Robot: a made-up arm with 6 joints. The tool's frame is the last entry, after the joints. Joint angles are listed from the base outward. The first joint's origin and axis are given. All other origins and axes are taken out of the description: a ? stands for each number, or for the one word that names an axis. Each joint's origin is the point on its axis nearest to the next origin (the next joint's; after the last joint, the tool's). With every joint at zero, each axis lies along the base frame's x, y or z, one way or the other. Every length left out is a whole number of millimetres.
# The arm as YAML. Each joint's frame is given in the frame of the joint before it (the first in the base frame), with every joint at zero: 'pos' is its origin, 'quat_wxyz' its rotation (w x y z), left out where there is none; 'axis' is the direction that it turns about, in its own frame. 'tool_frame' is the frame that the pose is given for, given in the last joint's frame.
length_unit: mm
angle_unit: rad
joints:
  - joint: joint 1
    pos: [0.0, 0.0, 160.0]
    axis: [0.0, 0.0, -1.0]
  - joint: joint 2
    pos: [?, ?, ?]
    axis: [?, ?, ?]
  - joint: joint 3
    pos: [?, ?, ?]
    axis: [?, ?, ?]
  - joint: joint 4
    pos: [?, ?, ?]
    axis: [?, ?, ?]
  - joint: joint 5
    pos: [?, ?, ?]
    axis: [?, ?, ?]
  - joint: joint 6
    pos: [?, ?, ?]
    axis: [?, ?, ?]
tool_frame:
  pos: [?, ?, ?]
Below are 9 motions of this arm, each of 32 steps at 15 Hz.
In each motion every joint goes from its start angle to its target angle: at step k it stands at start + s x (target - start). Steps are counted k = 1, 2, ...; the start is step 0. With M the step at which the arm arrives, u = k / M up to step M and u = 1 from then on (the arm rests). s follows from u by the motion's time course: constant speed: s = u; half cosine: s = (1 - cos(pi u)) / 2; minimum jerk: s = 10 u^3 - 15 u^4 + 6 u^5.
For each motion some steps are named. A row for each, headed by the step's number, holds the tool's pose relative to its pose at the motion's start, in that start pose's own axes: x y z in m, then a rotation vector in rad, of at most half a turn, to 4 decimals.
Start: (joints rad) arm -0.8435 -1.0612 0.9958 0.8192 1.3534 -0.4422
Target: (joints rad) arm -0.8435 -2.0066 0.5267 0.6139 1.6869 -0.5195
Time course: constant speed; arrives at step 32
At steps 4, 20, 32:
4: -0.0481 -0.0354 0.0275 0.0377 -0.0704 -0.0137
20: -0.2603 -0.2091 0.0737 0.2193 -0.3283 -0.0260
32: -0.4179 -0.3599 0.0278 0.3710 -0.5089 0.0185

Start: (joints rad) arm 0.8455 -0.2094 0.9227 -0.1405 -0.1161 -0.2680
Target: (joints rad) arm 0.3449 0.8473 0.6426 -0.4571 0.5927 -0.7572
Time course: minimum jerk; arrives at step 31
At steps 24, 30, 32:
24: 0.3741 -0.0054 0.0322 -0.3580 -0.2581 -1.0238
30: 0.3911 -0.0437 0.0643 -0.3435 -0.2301 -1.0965
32: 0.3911 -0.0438 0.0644 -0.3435 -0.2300 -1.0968

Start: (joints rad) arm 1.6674 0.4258 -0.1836 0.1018 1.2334 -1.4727
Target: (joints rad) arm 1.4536 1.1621 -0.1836 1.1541 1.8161 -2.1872
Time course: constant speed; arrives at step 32
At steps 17, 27, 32:
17: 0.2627 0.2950 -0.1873 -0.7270 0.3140 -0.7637
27: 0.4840 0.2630 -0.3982 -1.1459 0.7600 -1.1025
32: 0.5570 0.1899 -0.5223 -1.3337 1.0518 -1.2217

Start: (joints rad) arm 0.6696 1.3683 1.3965 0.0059 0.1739 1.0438
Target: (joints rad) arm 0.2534 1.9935 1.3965 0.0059 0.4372 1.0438
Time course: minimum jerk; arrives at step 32
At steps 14, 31, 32:
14: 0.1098 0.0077 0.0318 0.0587 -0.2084 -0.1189
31: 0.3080 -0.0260 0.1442 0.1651 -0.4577 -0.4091
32: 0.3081 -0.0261 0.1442 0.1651 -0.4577 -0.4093

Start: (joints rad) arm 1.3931 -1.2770 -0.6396 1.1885 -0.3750 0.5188
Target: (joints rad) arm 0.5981 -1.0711 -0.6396 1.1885 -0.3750 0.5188
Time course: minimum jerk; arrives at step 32
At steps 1, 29, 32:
1: 0.0000 0.0000 0.0000 -0.0001 0.0002 -0.0001
29: -0.0996 0.0101 -0.0275 -0.2474 0.7111 -0.3096
32: -0.1003 0.0104 -0.0273 -0.2487 0.7164 -0.3116

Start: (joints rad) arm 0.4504 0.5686 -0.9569 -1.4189 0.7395 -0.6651
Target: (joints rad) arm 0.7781 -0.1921 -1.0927 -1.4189 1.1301 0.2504
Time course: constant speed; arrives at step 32
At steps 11, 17, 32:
11: 0.1647 0.0589 0.0698 0.1193 0.2670 -0.0621
17: 0.2578 0.0772 0.0910 0.1937 0.4139 -0.1089
32: 0.4782 0.0852 0.0948 0.3966 0.7805 -0.2669

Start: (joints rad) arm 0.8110 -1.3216 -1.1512 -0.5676 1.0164 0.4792
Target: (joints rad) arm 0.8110 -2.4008 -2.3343 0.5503 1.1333 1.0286
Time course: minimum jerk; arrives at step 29
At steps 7, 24, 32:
7: 0.0128 -0.0464 0.0710 0.1204 0.0704 0.0517
24: 0.2402 -0.5703 0.2486 1.3936 -0.0892 -0.1376
32: 0.2397 -0.5844 0.2381 1.4322 -0.1382 -0.1647

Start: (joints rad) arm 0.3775 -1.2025 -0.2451 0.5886 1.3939 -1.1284
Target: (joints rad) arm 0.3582 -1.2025 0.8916 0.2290 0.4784 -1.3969
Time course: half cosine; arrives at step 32
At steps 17, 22, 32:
17: -0.1265 0.1262 0.0531 -0.2088 -0.0741 0.3402
22: -0.1629 0.2027 0.0550 -0.3178 -0.0546 0.4516
32: -0.1940 0.2893 0.0390 -0.4345 -0.0168 0.5322

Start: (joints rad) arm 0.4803 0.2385 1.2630 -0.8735 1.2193 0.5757
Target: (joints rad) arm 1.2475 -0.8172 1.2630 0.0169 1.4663 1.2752
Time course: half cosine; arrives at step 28
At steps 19, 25, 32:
19: -0.1709 -0.6763 0.0308 -0.0552 0.1499 1.4248
25: -0.0218 -0.8016 0.1394 0.0483 0.3817 1.7922
32: 0.0028 -0.8126 0.1537 0.0670 0.4186 1.8396

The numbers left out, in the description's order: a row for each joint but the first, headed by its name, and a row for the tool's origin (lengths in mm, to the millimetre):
joint 2: xyz -250.0 170.0 0.0, axis 0.0 -1.0 0.0
joint 3: xyz 60.0 0.0 -80.0, axis -1.0 0.0 0.0
joint 4: xyz 0.0 290.0 -40.0, axis 0.0 0.0 1.0
joint 5: xyz -210.0 -10.0 0.0, axis -1.0 0.0 0.0
joint 6: xyz 0.0 280.0 70.0, axis 1.0 0.0 0.0
tool: xyz 0.0 90.0 240.0

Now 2 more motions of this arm.
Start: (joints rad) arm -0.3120 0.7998 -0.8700 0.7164 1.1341 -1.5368
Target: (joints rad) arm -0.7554 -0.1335 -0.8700 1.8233 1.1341 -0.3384
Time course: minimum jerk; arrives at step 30
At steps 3, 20, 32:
3: -0.0030 -0.0058 -0.0012 0.0170 -0.0055 -0.0029
20: -0.2741 -0.3787 -0.4315 1.6458 -0.5350 -0.1761
32: -0.3169 -0.3650 -0.5970 2.0868 -0.6956 -0.2052

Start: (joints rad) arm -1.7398 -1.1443 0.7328 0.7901 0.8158 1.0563
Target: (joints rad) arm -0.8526 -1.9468 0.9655 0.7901 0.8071 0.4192
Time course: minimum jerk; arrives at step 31
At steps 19, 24, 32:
19: -0.1404 0.0846 0.4938 0.2010 -0.0171 0.3282
24: -0.2387 0.0353 0.6249 0.2256 -0.1187 0.4632
32: -0.2806 0.0089 0.6650 0.2292 -0.1689 0.5117

